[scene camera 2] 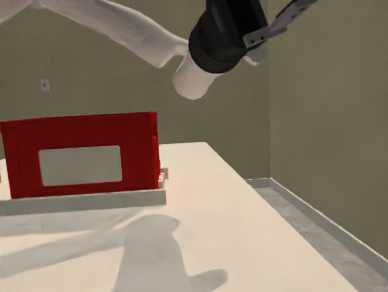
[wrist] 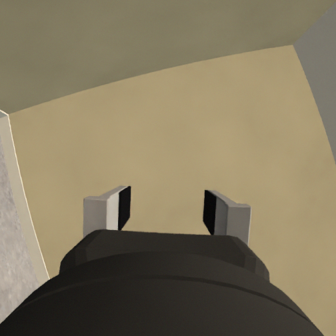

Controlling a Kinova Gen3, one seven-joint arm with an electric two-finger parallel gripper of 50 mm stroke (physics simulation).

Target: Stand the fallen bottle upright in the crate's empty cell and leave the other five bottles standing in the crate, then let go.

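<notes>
The red crate point(scene camera 2: 139, 150) stands at the left in the scene view, with a pale rectangular panel on its near side. Its cells do not show from this low angle. The fallen bottle and the other five bottles cannot be made out in either view. My gripper point(wrist: 166, 203) is open, with a wide gap and no object between its fingers in the wrist view. In the scene view one finger point(scene camera 2: 282, 26) points up and right, high above the table and to the right of the crate. The fingertips are partly cut off by the top edge there.
The white table point(scene camera 2: 220, 225) runs under the crate, with its right edge slanting toward the front. A low pale ledge point(scene camera 2: 100, 201) lies along the crate's near base. A small pinkish piece point(scene camera 2: 164, 175) shows at the crate's right. Walls stand behind and right.
</notes>
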